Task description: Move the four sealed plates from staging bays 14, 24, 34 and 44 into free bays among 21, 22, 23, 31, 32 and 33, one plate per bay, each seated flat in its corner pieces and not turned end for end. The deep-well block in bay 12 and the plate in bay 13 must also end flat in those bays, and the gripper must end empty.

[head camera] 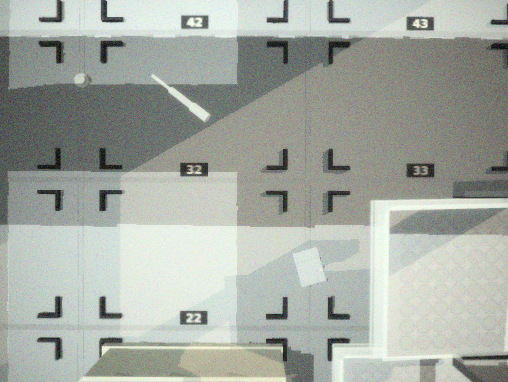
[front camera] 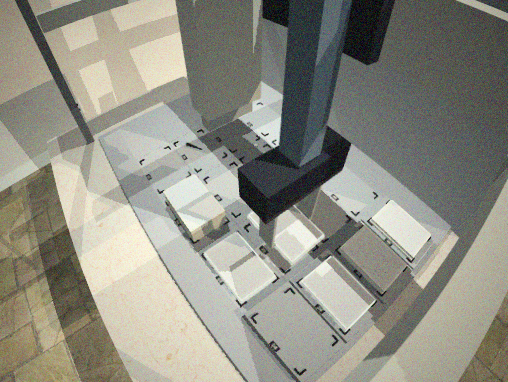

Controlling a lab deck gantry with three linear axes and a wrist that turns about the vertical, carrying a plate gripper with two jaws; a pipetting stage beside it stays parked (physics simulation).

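Places are measured from the robot's base along level axes (x ahead, y left, z up), in centimetres.
Pixels of known places: gripper, between the fingertips: (head camera: pixel 484 273) (front camera: pixel 286 227); robot's base, origin of its link: (front camera: pixel 140 162).
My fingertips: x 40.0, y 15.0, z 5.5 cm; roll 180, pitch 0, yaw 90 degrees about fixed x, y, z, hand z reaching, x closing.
For each thing: its top centre in the pictures, then the offset to it from my fingertips. "pt": a spot on its surface instead.
- sealed plate, centre of its top: (head camera: pixel 506 282) (front camera: pixel 286 223) dx +0.0, dy -0.1, dz +1.6 cm
- deep-well block, centre of its top: (front camera: pixel 192 200) dx -17.2, dy -10.7, dz -1.3 cm
- bay 24, a spot on its surface: (front camera: pixel 337 294) pt dx +15.9, dy -0.8, dz -2.6 cm
- bay 34, a spot on its surface: (front camera: pixel 376 257) pt dx +16.0, dy +10.8, dz -2.6 cm
- bay 44, a spot on its surface: (front camera: pixel 401 229) pt dx +15.9, dy +20.6, dz -2.6 cm
- Bay 14, a spot on its surface: (front camera: pixel 295 325) pt dx +15.0, dy -10.1, dz -4.0 cm
- pale pen-like tool, centre of its top: (head camera: pixel 178 94) dx -18.2, dy +11.3, dz -4.7 cm
- small round cap, centre of its top: (head camera: pixel 79 79) dx -25.4, dy +12.5, dz -5.1 cm
- small white card, centre of its top: (head camera: pixel 309 267) dx -8.9, dy -0.9, dz -5.4 cm
- dark tool, centre of its top: (front camera: pixel 193 145) dx -35.2, dy -0.6, dz -4.7 cm
My gripper (front camera: pixel 288 231) (head camera: pixel 484 274) is shut on a sealed plate (front camera: pixel 296 242) (head camera: pixel 440 300), held level above bay 23. The held plate's right part is cut off in the head view. The deep-well block (front camera: pixel 195 202) (head camera: pixel 187 361) sits in bay 12. A plate (front camera: pixel 240 270) (head camera: pixel 380 371) sits in bay 13, partly shown in the head view. Sealed plates stand in bay 24 (front camera: pixel 337 294), bay 34 (front camera: pixel 376 257) and bay 44 (front camera: pixel 401 229). Bay 14 (front camera: pixel 295 325) holds no plate. No plate shows in bays 22 and 32.
A pale pen-like tool (head camera: pixel 182 99) lies in bay 32, with a small round cap (head camera: pixel 82 80) left of it. A small white card (head camera: pixel 309 267) lies between bays 22 and 23. A dark tool (front camera: pixel 194 146) lies at bay 21. The grey pipetting stage (front camera: pixel 222 60) hangs behind.
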